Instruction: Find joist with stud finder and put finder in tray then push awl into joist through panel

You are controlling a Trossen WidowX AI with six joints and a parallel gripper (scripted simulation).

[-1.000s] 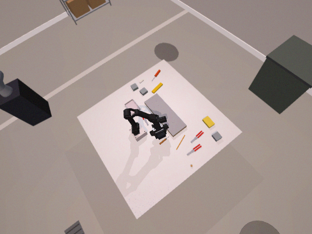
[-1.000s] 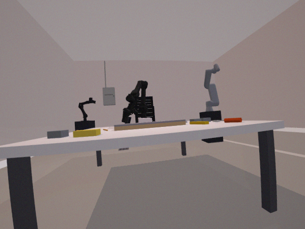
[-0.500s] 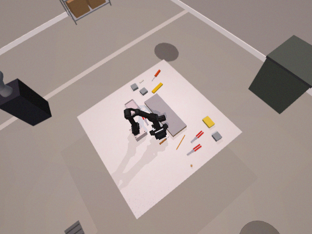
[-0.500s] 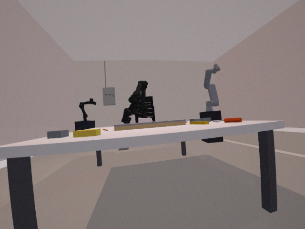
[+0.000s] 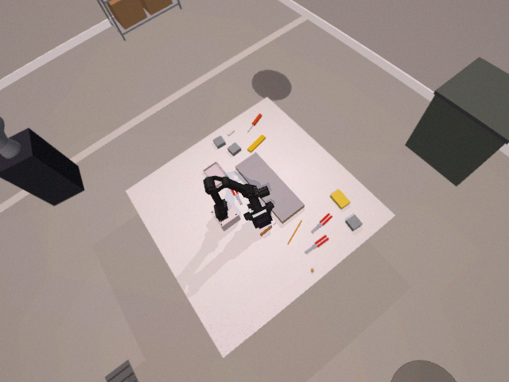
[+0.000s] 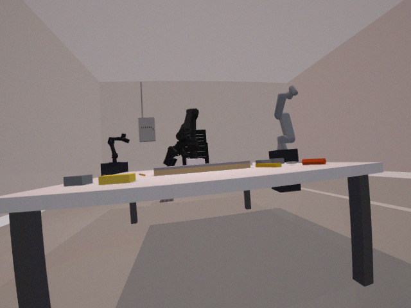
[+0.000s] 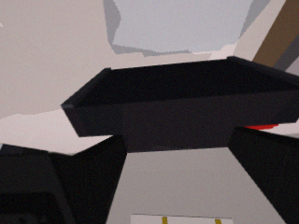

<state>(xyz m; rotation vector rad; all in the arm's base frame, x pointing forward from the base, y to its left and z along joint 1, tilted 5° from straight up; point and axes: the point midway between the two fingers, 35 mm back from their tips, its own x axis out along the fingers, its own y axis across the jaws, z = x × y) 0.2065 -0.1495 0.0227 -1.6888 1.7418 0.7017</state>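
The stud finder is 2 cm ahead of my gripper tip and 1 cm below it. From my gripper tip the other things lie so: orange pencil (14 cm ahead, 12 cm to the right, 8 cm below); awl (7 cm below, 2 cm to the right, 2 cm ahead); square light (3 cm ahead, 1 cm to the right).
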